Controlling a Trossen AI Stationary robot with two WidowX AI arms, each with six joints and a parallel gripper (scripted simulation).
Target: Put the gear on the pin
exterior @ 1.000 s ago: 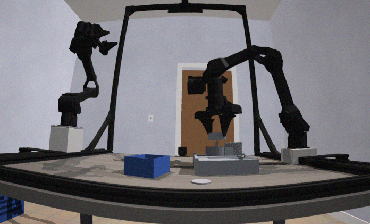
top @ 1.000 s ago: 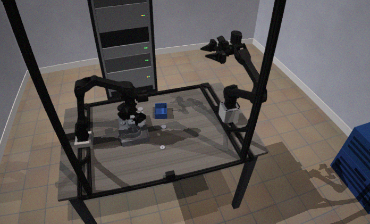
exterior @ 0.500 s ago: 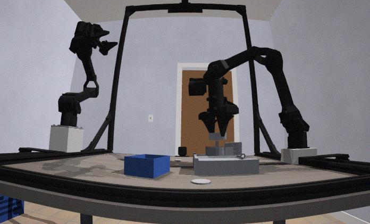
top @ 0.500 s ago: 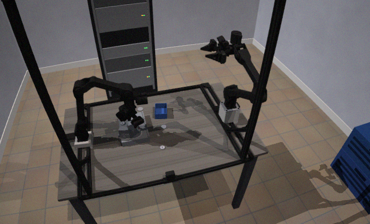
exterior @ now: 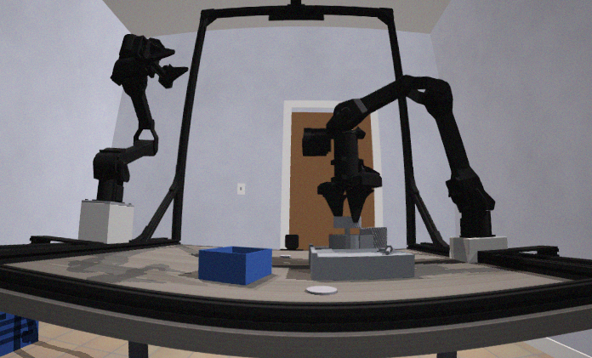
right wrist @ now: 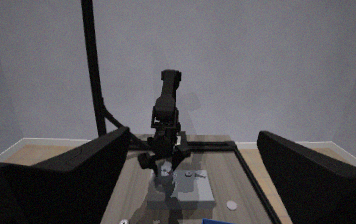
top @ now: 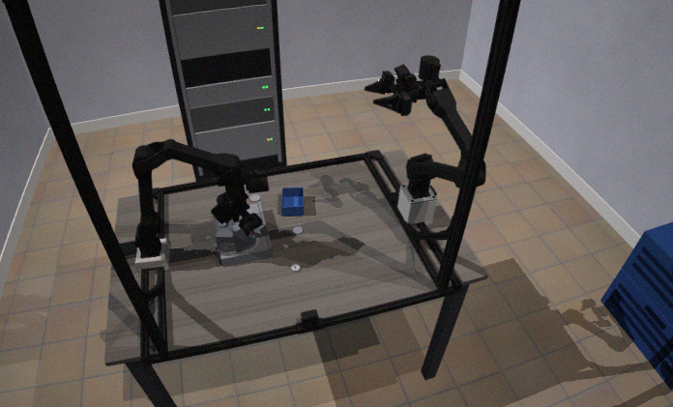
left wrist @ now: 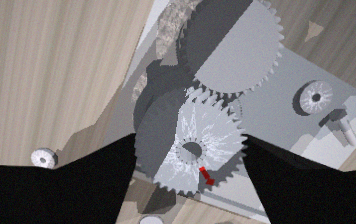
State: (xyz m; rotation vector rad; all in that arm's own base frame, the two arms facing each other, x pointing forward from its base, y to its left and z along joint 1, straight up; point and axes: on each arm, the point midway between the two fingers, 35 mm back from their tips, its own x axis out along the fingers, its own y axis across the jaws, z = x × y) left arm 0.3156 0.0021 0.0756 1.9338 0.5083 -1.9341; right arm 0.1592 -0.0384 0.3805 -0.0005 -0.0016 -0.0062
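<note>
Now: left hand 30 mm above the gear with painted arrow. Also, from my left hand: blue bin (200 mm to the right, 180 mm ahead, 120 mm below).
</note>
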